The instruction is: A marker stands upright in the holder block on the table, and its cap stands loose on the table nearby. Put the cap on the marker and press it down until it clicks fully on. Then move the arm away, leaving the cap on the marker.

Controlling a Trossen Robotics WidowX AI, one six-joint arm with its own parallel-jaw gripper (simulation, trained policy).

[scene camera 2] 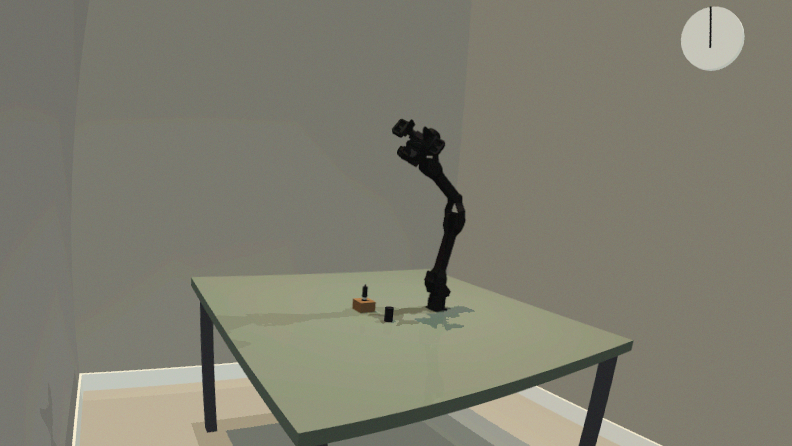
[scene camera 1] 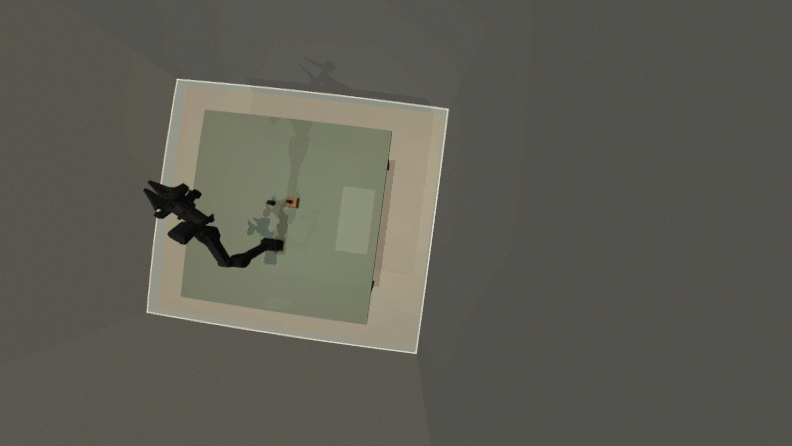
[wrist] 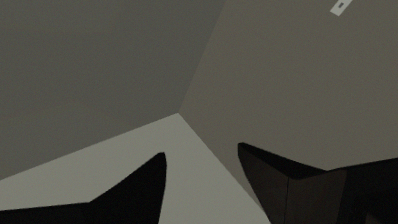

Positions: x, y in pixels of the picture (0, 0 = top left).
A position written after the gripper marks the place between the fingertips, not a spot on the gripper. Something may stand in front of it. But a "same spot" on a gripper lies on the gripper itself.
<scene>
gripper: scene camera 2 417, 123; scene camera 1; wrist
same spot on gripper: (wrist: 279, 183) = (scene camera 1: 159, 197)
</scene>
